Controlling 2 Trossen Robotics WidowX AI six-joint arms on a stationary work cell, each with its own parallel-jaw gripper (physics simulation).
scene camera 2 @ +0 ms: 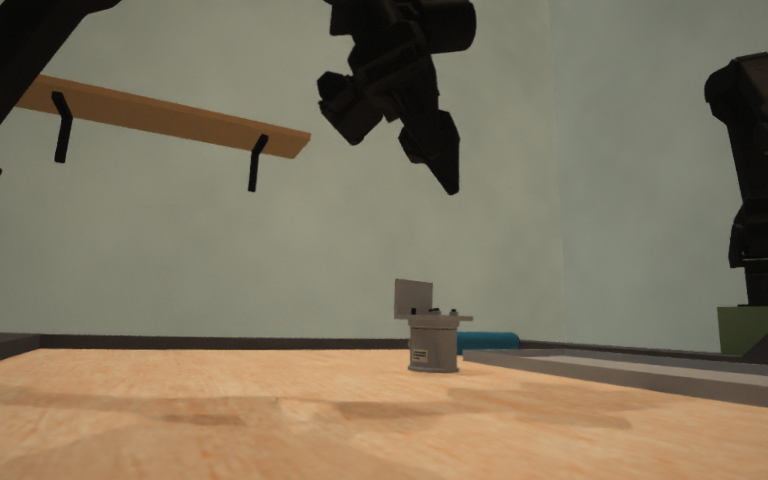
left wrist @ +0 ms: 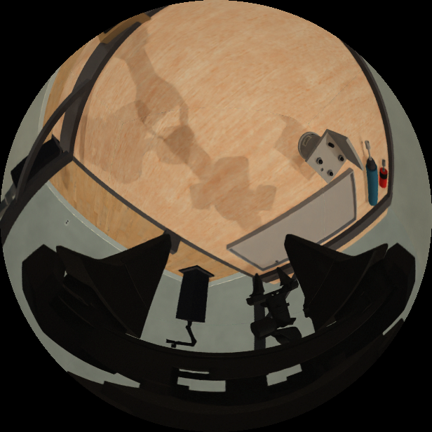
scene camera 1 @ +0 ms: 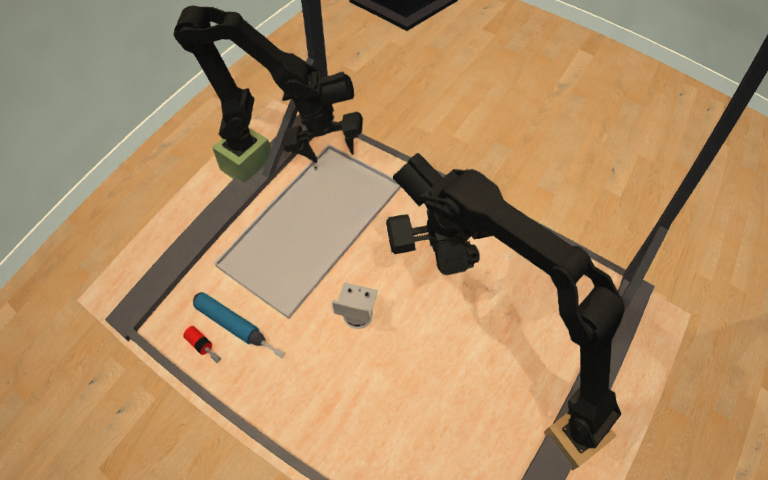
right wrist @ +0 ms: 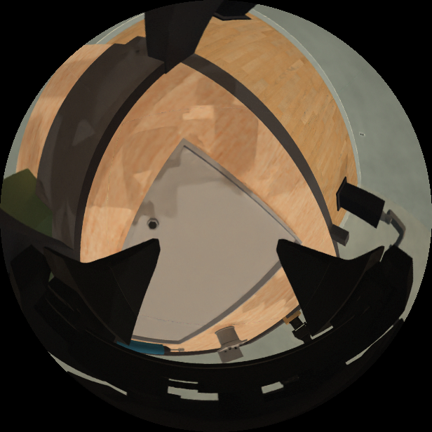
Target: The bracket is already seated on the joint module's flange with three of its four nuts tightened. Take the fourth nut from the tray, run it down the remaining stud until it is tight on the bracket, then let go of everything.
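Places are measured from the left arm's base along level axes (x up, y left, z back), in millimetres.
Pixels of known places: left gripper, between the fingertips: (scene camera 2: pixel 445 177); right gripper, between the fingertips: (scene camera 1: pixel 334 157); left arm's base, origin of its link: (scene camera 1: pixel 583 431); right arm's base, origin of its link: (scene camera 1: pixel 239 143).
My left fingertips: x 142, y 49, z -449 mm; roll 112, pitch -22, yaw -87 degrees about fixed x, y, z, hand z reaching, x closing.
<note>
For each thing: its top centre in the pictures, then the offset to it from my left fingertips.
- fourth nut, centre of its top: (scene camera 1: pixel 315 167) dx -178, dy +57, dz -406 mm
- tray, centre of its top: (scene camera 2: pixel 638 361) (scene camera 1: pixel 309 221) dx -172, dy +146, dz -269 mm
- upright joint module, centre of its top: (scene camera 2: pixel 433 308) (scene camera 1: pixel 355 299) dx -113, dy +169, dz -19 mm
- blue driver, centre of its top: (scene camera 2: pixel 467 331) (scene camera 1: pixel 235 322) dx -146, dy +400, dz -119 mm
- red driver, centre of its top: (scene camera 1: pixel 201 343) dx -153, dy +485, dz -116 mm
The fourth nut (scene camera 1: pixel 315 167) (left wrist: pixel 277 261) (right wrist: pixel 152 223) lies on the tray (scene camera 1: pixel 294 237) (scene camera 2: pixel 623 376) (right wrist: pixel 210 260), near its edge. My right gripper (scene camera 1: pixel 334 157) (right wrist: pixel 219 246) is open and empty above that tray end; in its wrist view the nut shows just beyond the left-hand fingertip. The grey bracket (scene camera 1: pixel 359 297) (scene camera 2: pixel 413 297) (left wrist: pixel 327 155) sits on the upright joint module (scene camera 2: pixel 433 345) (left wrist: pixel 306 142). Three nuts and one dark stud show on it in the left wrist view. My left gripper (left wrist: pixel 229 240) is open and empty, high above the table; its fingertips are partly hidden in scene camera 1.
A blue driver (scene camera 1: pixel 226 318) (left wrist: pixel 372 185) and a red driver (scene camera 1: pixel 197 340) (left wrist: pixel 383 177) lie at the lower left in scene camera 1. Dark frame rails (scene camera 1: pixel 186 260) border the table, and upright posts (scene camera 1: pixel 702 152) rise from them. The module stands beside the tray.
</note>
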